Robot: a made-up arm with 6 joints.
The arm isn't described. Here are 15 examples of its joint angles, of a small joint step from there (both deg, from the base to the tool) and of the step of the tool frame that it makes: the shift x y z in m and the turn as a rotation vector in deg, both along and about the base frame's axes.
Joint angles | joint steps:
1: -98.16 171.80 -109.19 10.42 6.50 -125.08 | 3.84 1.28 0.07 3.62 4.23 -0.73
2: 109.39 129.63 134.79 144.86 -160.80 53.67 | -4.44 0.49 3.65 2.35 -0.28 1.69
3: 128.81 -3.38 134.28 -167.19 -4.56 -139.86 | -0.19 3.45 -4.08 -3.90 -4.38 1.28
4: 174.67 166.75 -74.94 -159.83 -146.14 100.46 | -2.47 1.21 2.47 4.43 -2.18 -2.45
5: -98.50 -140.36 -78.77 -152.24 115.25 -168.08 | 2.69 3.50 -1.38 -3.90 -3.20 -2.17
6: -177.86 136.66 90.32 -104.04 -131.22 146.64 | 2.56 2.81 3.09 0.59 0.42 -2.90
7: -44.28 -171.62 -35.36 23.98 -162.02 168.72 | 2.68 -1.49 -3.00 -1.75 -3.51 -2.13
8: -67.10 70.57 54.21 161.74 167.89 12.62 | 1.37 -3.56 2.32 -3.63 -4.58 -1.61
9: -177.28 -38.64 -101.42 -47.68 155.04 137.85 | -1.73 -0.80 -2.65 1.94 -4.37 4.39
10: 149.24 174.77 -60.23 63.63 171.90 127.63 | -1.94 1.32 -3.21 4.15 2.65 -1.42
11: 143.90 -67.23 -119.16 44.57 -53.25 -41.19 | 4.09 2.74 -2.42 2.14 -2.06 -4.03
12: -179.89 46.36 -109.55 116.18 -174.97 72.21 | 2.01 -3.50 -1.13 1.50 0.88 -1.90
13: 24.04 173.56 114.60 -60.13 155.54 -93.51 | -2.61 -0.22 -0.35 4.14 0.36 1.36
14: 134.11 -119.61 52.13 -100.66 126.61 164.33 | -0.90 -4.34 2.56 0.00 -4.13 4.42
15: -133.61 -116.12 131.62 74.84 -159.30 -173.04 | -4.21 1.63 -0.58 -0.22 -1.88 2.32
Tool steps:
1: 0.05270 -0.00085 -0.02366 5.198 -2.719 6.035
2: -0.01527 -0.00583 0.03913 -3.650 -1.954 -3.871
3: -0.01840 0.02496 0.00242 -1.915 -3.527 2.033
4: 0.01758 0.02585 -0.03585 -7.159 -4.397 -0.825
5: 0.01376 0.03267 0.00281 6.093 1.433 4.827
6: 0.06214 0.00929 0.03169 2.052 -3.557 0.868
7: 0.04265 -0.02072 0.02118 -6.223 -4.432 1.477
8: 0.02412 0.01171 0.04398 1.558 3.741 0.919
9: -0.01511 -0.01823 -0.02691 -2.892 7.813 -1.297
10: 0.01314 0.01859 0.01891 -4.680 4.011 -1.886
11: 0.01064 0.02535 0.02391 2.433 -3.117 3.893
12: 0.04264 0.00789 -0.01986 3.351 4.932 2.626
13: -0.00802 0.02304 -0.00342 -2.045 -1.783 -1.147
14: -0.01421 -0.00275 -0.04917 2.919 3.596 -6.222
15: 0.01337 -0.02198 0.00906 -0.772 -0.471 -6.964
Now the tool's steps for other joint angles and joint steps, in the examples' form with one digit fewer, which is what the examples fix.
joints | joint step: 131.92 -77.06 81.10 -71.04 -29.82 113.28 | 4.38 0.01 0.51 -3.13 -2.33 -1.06
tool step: 0.0213 0.0221 -0.0023 2.14 -1.21 0.51
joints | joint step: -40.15 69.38 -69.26 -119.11 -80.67 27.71 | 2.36 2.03 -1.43 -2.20 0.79 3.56
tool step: 0.0209 0.0085 -0.0162 3.93 0.98 0.74
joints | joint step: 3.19 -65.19 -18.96 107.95 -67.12 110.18 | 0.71 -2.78 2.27 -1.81 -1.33 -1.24
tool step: -0.0074 -0.0164 -0.0312 2.29 1.12 1.42
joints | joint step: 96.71 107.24 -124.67 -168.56 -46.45 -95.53 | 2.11 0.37 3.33 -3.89 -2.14 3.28
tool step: -0.0150 0.0454 0.0038 -6.48 1.55 1.04
